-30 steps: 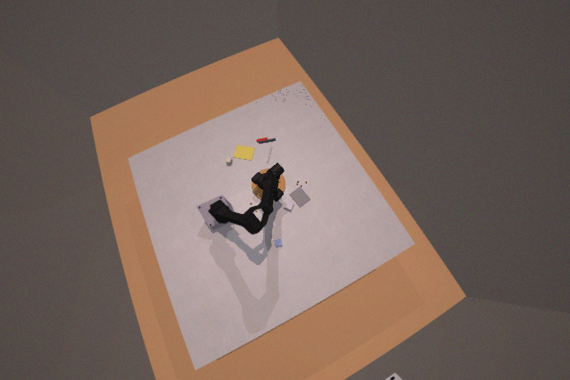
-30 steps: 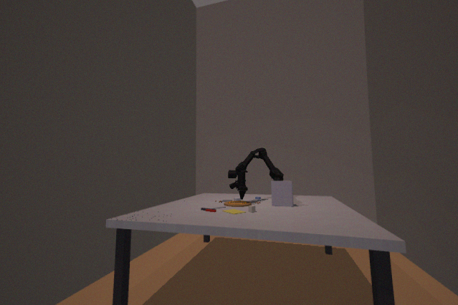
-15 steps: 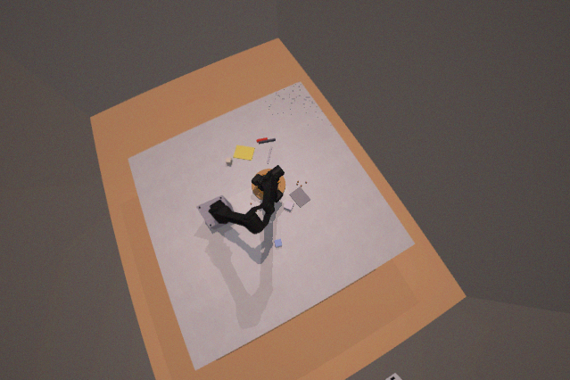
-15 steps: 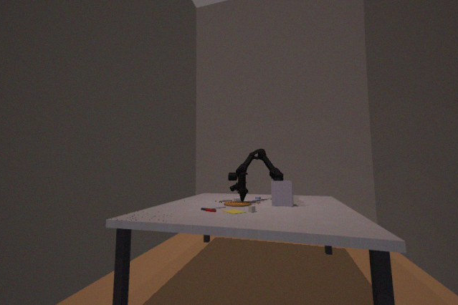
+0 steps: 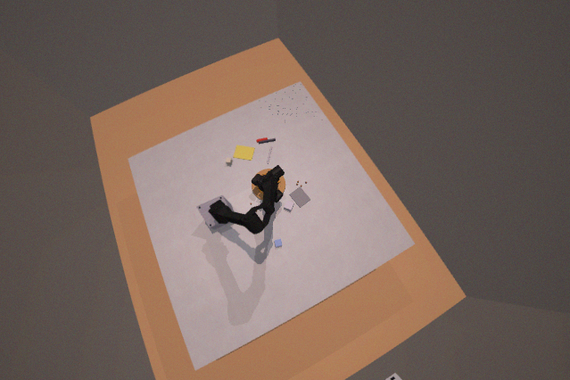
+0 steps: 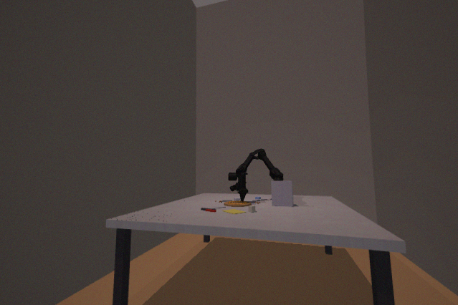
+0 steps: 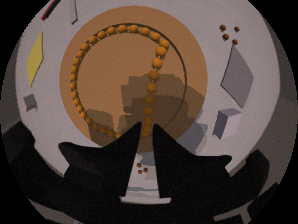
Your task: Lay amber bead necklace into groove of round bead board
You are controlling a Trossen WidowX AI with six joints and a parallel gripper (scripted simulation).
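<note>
The round bead board is 5 cm to the left of my gripper tip, 3 cm ahead of it and 1 cm below it. The rest, counted from my gripper tip: blue cube: 27 cm to the right, 9 cm behind, 1 cm below; thin grey bar: 22 cm to the left, 13 cm ahead, 1 cm below; grey square plate: 14 cm ahead, 11 cm to the right, 1 cm below.
</note>
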